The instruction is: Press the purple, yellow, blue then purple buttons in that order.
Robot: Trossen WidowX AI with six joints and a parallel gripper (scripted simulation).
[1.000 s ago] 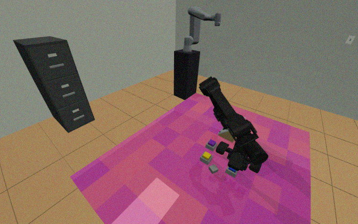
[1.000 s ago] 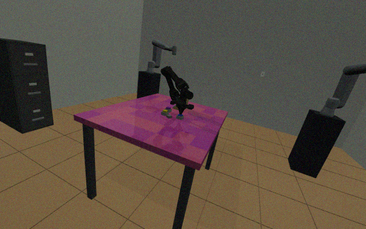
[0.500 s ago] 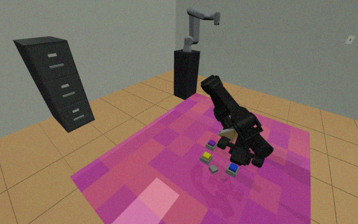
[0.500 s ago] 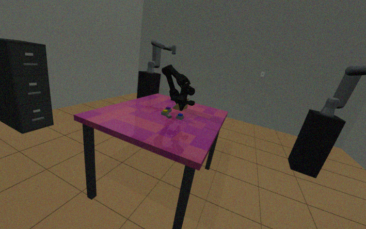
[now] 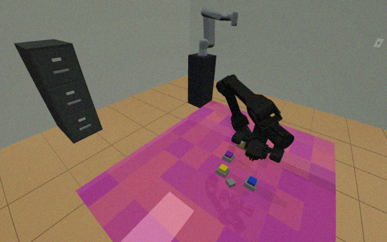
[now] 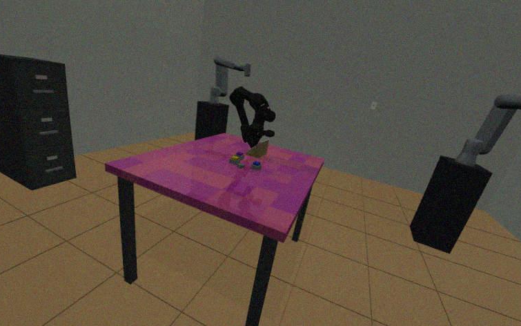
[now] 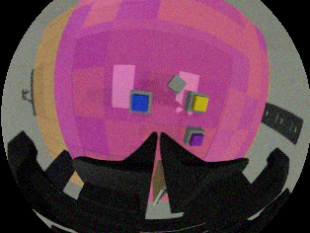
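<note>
The purple button lies 12 cm to the right of my gripper tip, 10 cm below it and 6 cm behind it. The rest, counted from my gripper tip: yellow button (10 cm to the right, 10 cm below, 4 cm ahead); then blue button (10 cm below, 3 cm to the left, 1 cm ahead); then small grey block (12 cm below, 6 cm ahead, 4 cm to the right).
</note>
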